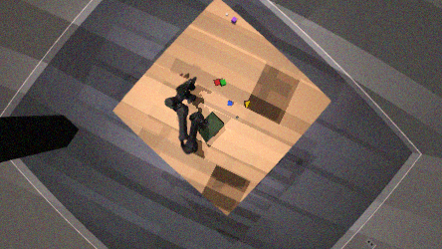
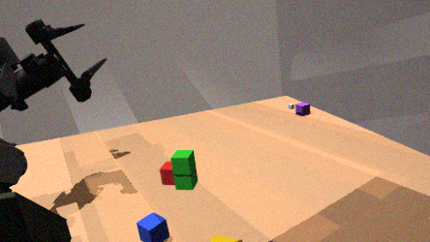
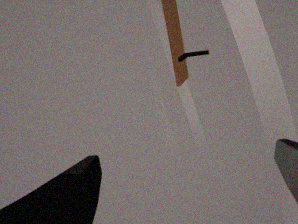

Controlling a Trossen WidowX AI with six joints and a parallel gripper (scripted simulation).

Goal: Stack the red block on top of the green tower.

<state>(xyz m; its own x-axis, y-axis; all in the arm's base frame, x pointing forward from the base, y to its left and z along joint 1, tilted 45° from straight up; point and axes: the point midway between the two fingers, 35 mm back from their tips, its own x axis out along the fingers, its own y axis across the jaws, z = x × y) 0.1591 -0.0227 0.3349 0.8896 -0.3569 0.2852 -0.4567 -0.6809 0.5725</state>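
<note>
Now: the red block 30 cm below my gripper tip, 10 cm ahead of it and 9 cm to the right of it. Round my gripper tip: purple block: 59 cm ahead, 30 cm below, 13 cm to the left; blue block: 30 cm below, 27 cm to the right, 4 cm ahead; yellow block: 38 cm to the right, 30 cm below, 12 cm ahead.
</note>
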